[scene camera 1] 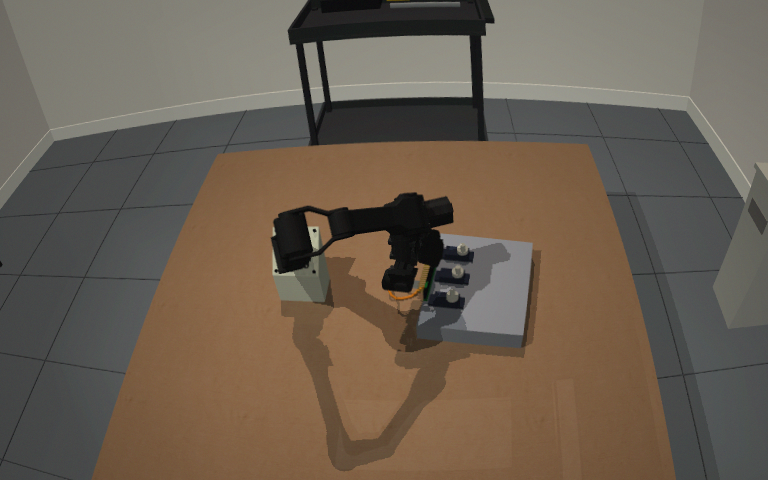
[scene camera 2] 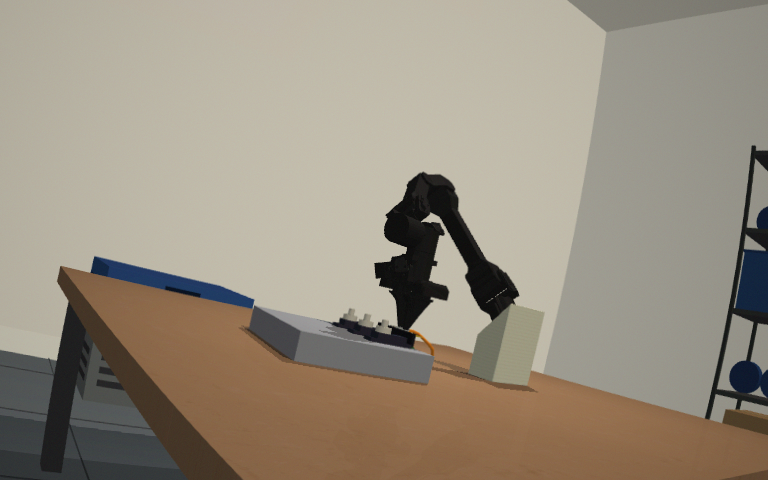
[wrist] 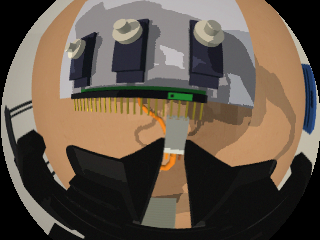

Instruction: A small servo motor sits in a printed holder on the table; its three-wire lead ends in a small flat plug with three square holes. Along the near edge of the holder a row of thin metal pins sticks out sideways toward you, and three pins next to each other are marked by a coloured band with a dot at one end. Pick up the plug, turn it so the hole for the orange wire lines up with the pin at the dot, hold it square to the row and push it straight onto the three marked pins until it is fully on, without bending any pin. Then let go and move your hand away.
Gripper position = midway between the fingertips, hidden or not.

Note:
In view: my gripper point(scene camera 2: 402, 329) and a grey printed holder point(scene camera 1: 495, 306).
My gripper is seen too in scene camera 1 point(scene camera 1: 407, 283) and in the wrist view point(wrist: 174, 143). The grey printed holder also shows in scene camera 2 point(scene camera 2: 303, 339).

